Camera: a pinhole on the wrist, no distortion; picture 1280 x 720 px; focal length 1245.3 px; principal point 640.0 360.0 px. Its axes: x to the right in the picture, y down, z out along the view. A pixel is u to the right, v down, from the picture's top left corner.
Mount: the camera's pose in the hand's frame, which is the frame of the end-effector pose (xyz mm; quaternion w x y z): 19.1 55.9 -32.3 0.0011 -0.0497 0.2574 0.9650
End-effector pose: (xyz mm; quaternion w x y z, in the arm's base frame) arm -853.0 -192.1 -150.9 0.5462 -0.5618 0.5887 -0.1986
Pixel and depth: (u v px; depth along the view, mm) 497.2 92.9 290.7
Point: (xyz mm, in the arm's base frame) -795.3 -68.8 -440.1
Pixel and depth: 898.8 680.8 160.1
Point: -797.3 -90.0 -261.9
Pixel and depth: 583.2 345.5 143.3
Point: -828.6 -130.7 -294.6
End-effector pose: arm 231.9 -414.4 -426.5 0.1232 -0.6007 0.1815 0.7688
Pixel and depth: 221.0 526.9 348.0
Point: -136.8 -460.9 -435.2
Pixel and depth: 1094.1 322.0 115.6
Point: 139.1 -491.4 -365.6
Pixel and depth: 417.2 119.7 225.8
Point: 10.8 -540.7 -406.4
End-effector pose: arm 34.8 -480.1 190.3 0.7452 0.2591 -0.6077 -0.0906
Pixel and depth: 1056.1 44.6 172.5
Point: -95.4 -329.3 244.1
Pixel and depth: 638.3 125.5 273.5
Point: -178.6 -326.1 325.9
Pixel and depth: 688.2 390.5 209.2
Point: -138.2 -385.6 278.6
